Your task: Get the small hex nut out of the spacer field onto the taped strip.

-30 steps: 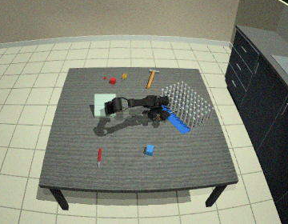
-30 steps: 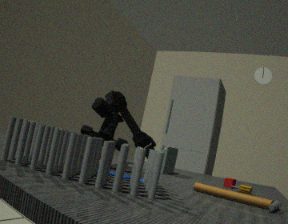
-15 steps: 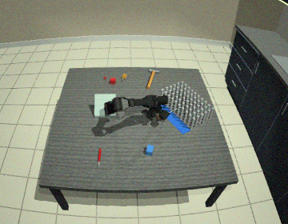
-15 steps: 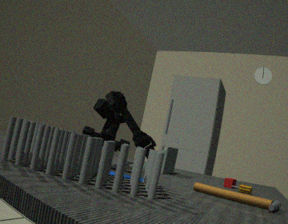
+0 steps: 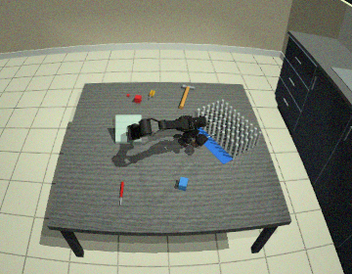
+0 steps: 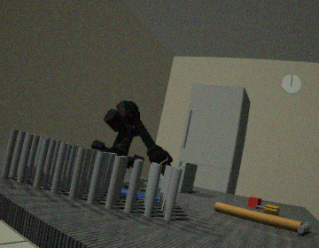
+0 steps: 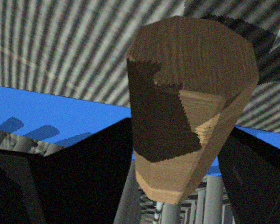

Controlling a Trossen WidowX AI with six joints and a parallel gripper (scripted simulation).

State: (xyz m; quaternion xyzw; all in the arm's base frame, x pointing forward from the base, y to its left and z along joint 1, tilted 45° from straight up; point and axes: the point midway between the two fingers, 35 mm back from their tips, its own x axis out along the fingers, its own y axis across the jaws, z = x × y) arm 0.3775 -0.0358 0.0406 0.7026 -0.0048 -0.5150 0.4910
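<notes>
Now: gripper tip 6 cm short of the blue taped strip, 3 cm above it and 2 cm to the right of it. Round my gripper tip: wooden-handled hook tool (9 cm ahead, 5 cm to the left); blue cube (31 cm to the right, 12 cm behind, 1 cm below); red block (44 cm to the left, 38 cm behind, 1 cm below).
</notes>
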